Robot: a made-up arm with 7 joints. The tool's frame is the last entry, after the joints. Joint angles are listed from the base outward.
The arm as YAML. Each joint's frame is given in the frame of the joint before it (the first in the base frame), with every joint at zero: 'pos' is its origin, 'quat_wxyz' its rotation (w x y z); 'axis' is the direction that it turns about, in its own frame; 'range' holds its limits. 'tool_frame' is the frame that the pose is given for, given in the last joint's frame.
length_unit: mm
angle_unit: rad
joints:
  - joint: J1
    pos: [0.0, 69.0, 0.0]
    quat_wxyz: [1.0, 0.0, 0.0, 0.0]
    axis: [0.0, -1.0, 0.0]
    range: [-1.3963, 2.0]
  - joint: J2
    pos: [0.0, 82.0, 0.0]
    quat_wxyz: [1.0, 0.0, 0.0, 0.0]
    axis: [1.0, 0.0, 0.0]
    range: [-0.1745, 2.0]
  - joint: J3
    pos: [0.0, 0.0, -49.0]
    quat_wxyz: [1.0, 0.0, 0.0, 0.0]
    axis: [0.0, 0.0, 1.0]
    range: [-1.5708, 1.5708]
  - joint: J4
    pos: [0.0, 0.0, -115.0]
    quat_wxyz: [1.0, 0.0, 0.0, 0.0]
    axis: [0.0, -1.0, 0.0]
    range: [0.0, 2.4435]
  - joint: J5
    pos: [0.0, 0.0, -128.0]
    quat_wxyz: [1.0, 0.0, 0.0, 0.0]
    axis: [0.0, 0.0, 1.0]
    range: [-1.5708, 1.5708]
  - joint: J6
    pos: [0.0, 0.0, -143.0]
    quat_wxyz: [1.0, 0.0, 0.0, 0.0]
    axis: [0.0, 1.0, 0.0]
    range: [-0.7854, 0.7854]
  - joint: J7
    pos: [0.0, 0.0, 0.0]
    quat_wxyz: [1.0, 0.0, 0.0, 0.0]
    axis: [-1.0, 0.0, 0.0]
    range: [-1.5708, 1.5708]
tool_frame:
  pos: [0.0, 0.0, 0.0]
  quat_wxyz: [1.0, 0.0, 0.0, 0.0]
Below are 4 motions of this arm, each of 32 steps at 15 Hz.
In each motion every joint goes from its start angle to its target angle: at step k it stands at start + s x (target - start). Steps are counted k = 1, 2, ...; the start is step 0. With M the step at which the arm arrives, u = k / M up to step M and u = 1 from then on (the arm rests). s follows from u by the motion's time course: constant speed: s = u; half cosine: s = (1 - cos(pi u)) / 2; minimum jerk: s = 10 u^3 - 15 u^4 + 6 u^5.
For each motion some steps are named. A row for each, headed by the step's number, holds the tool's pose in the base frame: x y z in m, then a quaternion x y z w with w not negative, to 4 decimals.
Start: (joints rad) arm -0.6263 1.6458 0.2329 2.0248 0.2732 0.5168 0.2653
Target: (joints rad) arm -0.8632 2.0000 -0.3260 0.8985 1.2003 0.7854 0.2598
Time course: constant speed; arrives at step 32
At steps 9, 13, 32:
9: 0.2328 0.2725 -0.1386 0.2393 -0.1175 -0.4733 0.8396
13: 0.2280 0.3117 -0.1512 0.2518 -0.0425 -0.4068 0.8771
32: 0.1889 0.4818 -0.1028 0.4098 0.1847 -0.0549 0.8916

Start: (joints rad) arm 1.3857 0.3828 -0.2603 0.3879 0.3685 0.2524 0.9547
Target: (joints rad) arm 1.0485 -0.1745 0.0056 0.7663 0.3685 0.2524 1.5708
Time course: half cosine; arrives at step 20
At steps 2, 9, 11, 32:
2: 0.4076 0.2758 0.0236 -0.2757 -0.6525 -0.2288 0.6678
9: 0.4181 0.1886 0.0054 -0.4559 -0.6054 -0.3422 0.5555
11: 0.4163 0.1580 -0.0009 -0.5197 -0.5839 -0.3739 0.4992
32: 0.4005 0.0897 -0.0137 -0.6614 -0.5281 -0.4243 0.3218

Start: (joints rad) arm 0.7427 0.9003 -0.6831 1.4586 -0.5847 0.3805 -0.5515
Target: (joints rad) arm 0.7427 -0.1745 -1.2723 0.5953 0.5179 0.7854 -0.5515
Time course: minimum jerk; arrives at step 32
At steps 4, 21, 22, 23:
4: 0.3272 0.1951 -0.0504 0.6631 -0.6069 -0.3032 0.3162
21: 0.3067 0.0006 -0.2150 0.3209 -0.4103 -0.3468 0.7800
22: 0.3007 -0.0120 -0.2199 0.3043 -0.3903 -0.3540 0.7935
23: 0.2950 -0.0232 -0.2237 0.2902 -0.3723 -0.3606 0.8045

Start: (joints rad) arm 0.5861 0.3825 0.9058 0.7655 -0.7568 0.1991 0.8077
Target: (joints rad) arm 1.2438 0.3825 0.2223 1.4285 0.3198 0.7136 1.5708
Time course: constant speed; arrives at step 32
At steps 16, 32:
16: 0.2976 0.3780 0.0281 -0.1657 -0.7011 -0.1538 0.6762
32: 0.2410 0.2814 0.1946 -0.3671 -0.6902 -0.5060 0.3644

